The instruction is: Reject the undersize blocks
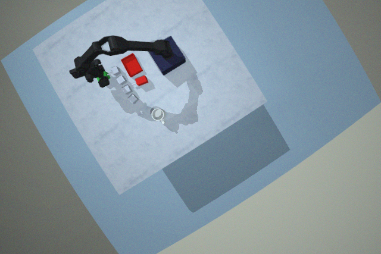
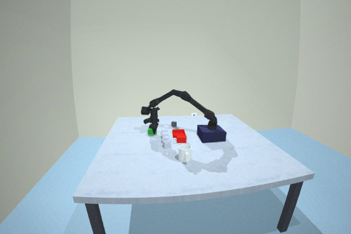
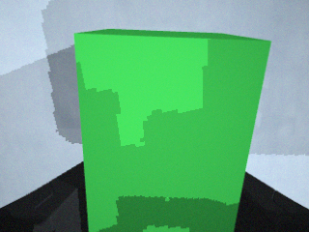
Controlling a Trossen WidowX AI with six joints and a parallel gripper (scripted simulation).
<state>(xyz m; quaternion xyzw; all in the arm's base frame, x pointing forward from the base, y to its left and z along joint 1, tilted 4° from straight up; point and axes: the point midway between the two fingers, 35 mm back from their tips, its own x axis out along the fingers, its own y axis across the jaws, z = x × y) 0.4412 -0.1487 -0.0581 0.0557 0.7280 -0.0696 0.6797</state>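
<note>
Now: gripper tip 20 mm below the green GO gauge and 10 mm past it. Also, from my gripper tip: red reject tray (200 mm behind, 40 mm to the left); red block (170 mm to the left, 170 mm behind, 10 mm above); grey cube (190 mm behind, 180 mm to the right, 10 mm above).
</note>
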